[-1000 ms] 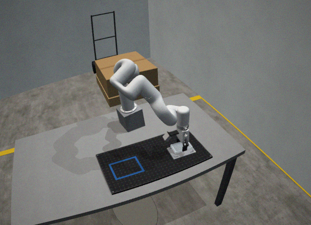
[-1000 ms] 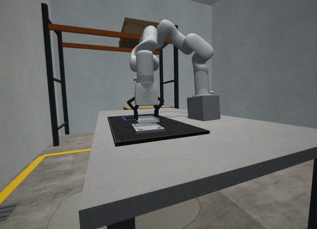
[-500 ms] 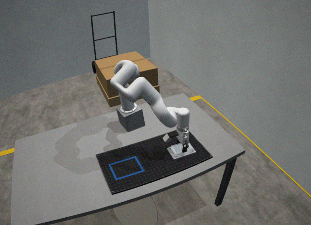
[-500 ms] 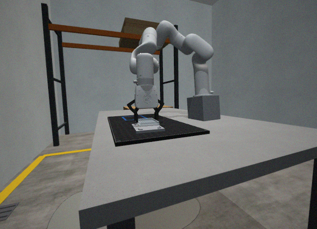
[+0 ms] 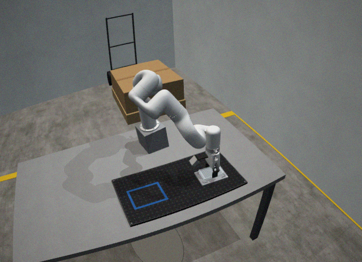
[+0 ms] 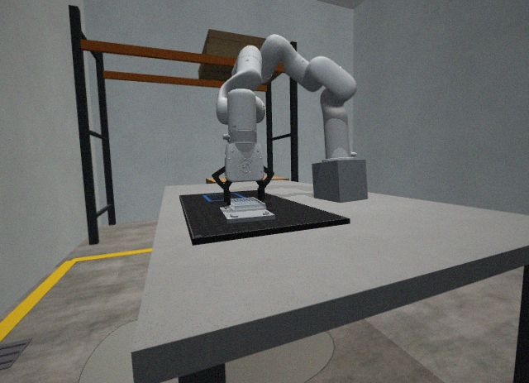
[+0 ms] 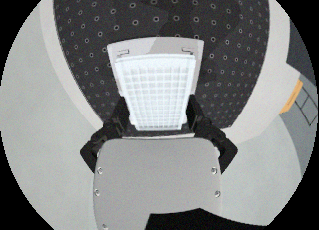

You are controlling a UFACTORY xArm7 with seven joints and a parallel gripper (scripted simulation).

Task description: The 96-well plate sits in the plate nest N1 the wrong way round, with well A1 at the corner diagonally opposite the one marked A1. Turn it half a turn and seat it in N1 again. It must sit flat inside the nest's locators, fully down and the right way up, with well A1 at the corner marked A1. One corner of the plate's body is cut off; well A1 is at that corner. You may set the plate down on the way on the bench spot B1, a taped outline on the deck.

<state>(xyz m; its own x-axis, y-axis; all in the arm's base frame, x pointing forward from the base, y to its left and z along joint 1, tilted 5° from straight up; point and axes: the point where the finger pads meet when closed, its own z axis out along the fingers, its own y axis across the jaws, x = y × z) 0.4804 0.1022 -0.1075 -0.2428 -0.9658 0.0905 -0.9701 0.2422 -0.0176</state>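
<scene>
The white 96-well plate lies 10 mm below my hand. The rest, counted from my hand: plate nest N1: 40 mm below.
</scene>
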